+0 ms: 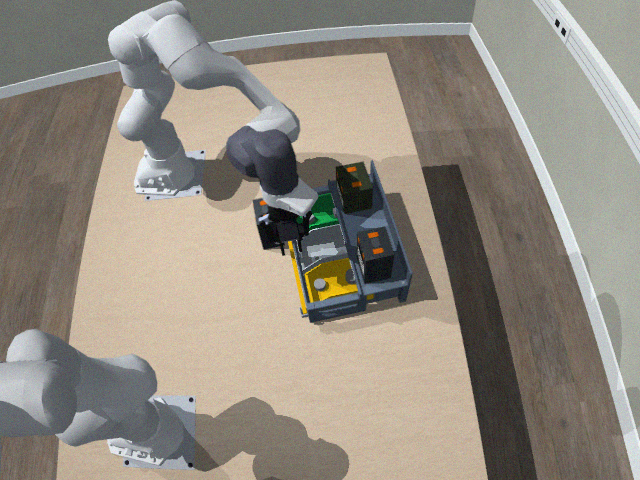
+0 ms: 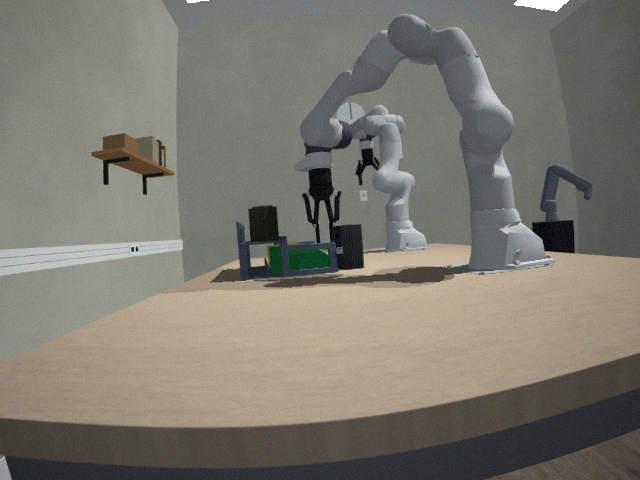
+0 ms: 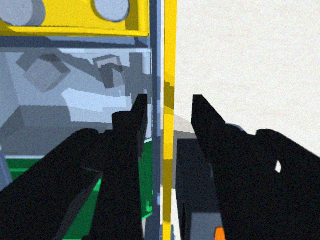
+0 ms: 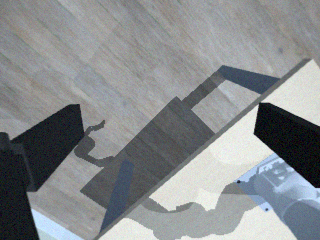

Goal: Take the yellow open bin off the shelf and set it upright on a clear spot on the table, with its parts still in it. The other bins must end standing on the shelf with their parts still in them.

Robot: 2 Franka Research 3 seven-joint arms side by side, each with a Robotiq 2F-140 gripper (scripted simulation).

In view: my left gripper (image 2: 325,243), my right gripper (image 4: 169,119), a blue-grey shelf (image 1: 380,215), a green bin (image 1: 323,208), a yellow bin (image 1: 333,272) and a grey bin (image 1: 326,242).
My left gripper shows as well in image 1 (image 1: 291,249) and in image 3 (image 3: 169,108). Image 4 misses the blue-grey shelf: it is out of frame. Image 4 does not show the green bin: it is out of frame.
